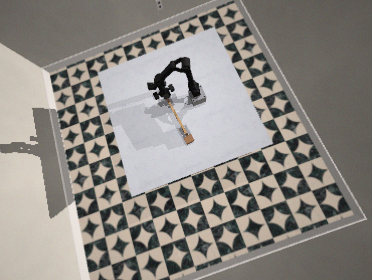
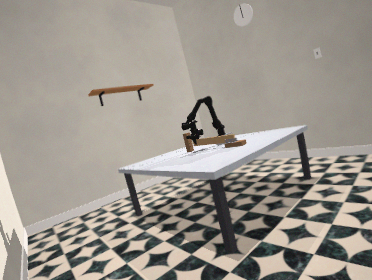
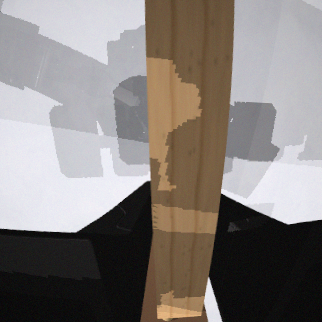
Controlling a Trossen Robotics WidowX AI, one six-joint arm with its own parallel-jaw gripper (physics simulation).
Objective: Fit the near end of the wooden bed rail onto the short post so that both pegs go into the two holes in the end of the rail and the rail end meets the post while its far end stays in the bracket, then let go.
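Places are measured from the arm's base along level axes (x right, y ahead, z up), in metres.
Pixels of known places: gripper, fingertip midpoint: (image 2: 197, 144) (image 3: 170, 187); arm's base, link origin: (image 1: 196, 93) (image 2: 222, 134).
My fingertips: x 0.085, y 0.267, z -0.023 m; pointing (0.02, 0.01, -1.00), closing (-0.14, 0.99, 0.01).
Ahead of a thing's pixels: the offset from my fingertips to its middle. "spot": to the spot under its first point. Level surfaces: height alone.
The wooden bed rail @(dz +0.014, dx -0.183, dy -0.027 m) (image 1: 176, 116) (image 2: 214, 140) (image 3: 188, 144) is a long thin plank that runs across the white table @(dz -0.057 m) (image 1: 224, 116) (image 2: 212, 164). Its far end sits in the grey bracket @(spot: dz +0.038, dx -0.392, dy -0.049 m) (image 1: 184, 133) (image 2: 232, 138) on a wooden base block @(dz -0.039, dx -0.397, dy -0.059 m) (image 1: 189, 139) (image 2: 235, 143). My gripper (image 1: 166, 95) (image 2: 196, 135) (image 3: 170, 187) is shut on the rail near its near end. The short wooden post @(spot: dz +0.034, dx +0.081, dy +0.029 m) (image 2: 188, 142) stands upright at that end, right beside the gripper. The pegs and the joint between rail end and post are hidden by the gripper.
The arm's grey base (image 1: 197, 97) stands on the table behind the rail. The table edge (image 2: 168, 171) is well in front of the post. A wall shelf (image 2: 119, 89) and a clock (image 2: 242, 14) are far off.
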